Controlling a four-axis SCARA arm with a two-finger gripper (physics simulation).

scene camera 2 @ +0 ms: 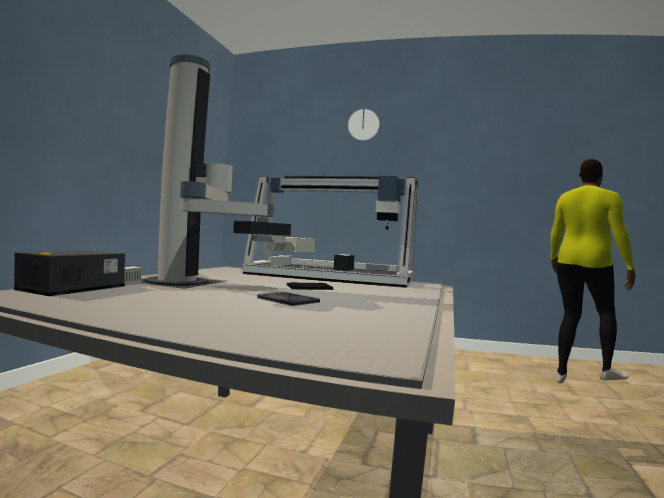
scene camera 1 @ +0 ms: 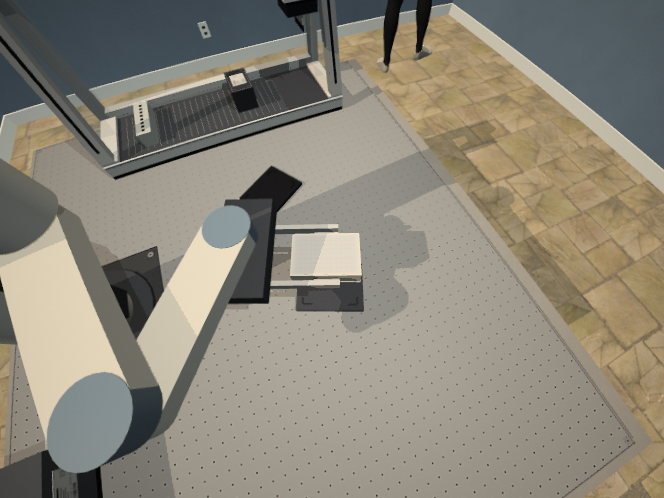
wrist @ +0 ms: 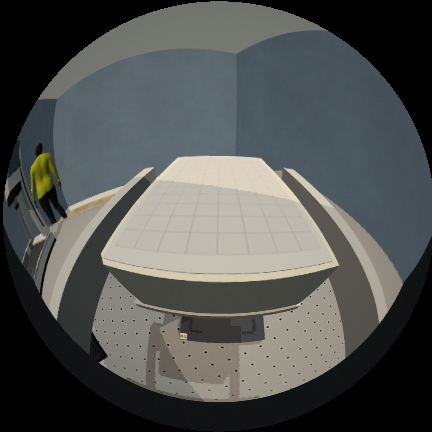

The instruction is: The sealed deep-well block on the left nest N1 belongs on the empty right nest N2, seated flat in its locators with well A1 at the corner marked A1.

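Frame: origin at the arm's base, x ahead, y left, z up, level; metres.
Seen in the pictures: gripper, between the fingertips: (scene camera 2: 296, 240) (scene camera 1: 338, 254) (wrist: 218, 175); arm's base, origin of its link: (scene camera 2: 176, 284).
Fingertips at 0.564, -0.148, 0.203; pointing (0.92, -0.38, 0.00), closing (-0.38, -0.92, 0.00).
Observation:
Pixels of each thing's top centre, then the offset from my fingertips to it, as dx, dy, dz. "pt": a spot on its surface instead.
- sealed deep-well block, centre of its top: (wrist: 218, 178) (scene camera 1: 325, 253) (scene camera 2: 291, 237) -0.022, +0.009, +0.007
- dark right nest N2, centre of its top: (wrist: 222, 294) (scene camera 1: 330, 285) (scene camera 2: 288, 295) -0.020, +0.000, -0.175
- left nest N1, centre of its top: (scene camera 1: 269, 190) (scene camera 2: 309, 283) -0.070, +0.337, -0.175
- gantry machine, a spot on its surface: (scene camera 1: 230, 136) pt -0.123, +0.598, -0.168
- dark control box, a spot on its surface: (scene camera 2: 80, 270) pt -0.598, -0.292, -0.123
The sealed deep-well block (scene camera 1: 325, 254) (scene camera 2: 301, 244) (wrist: 217, 220) is pale and looks level. My gripper (scene camera 1: 338, 255) (wrist: 218, 175) is shut on its two long sides and holds it high above the table, roughly over nest N2. The dark right nest N2 (scene camera 1: 343, 303) (scene camera 2: 288, 298) (wrist: 227, 334) is partly hidden under the block in scene camera 1 and the wrist view. Its A1 tag (wrist: 183, 336) shows at its left corner in the wrist view. The left nest N1 (scene camera 1: 273, 184) (scene camera 2: 310, 285) holds no block. The block's own A1 marking cannot be made out.
A gantry machine (scene camera 1: 230, 136) (scene camera 2: 332, 277) stands along the table's back. The arm's column (scene camera 2: 176, 160) and a dark control box (scene camera 2: 80, 270) are at the left. A person in a yellow top (scene camera 2: 587, 230) (wrist: 44, 175) stands on the floor beyond the table.

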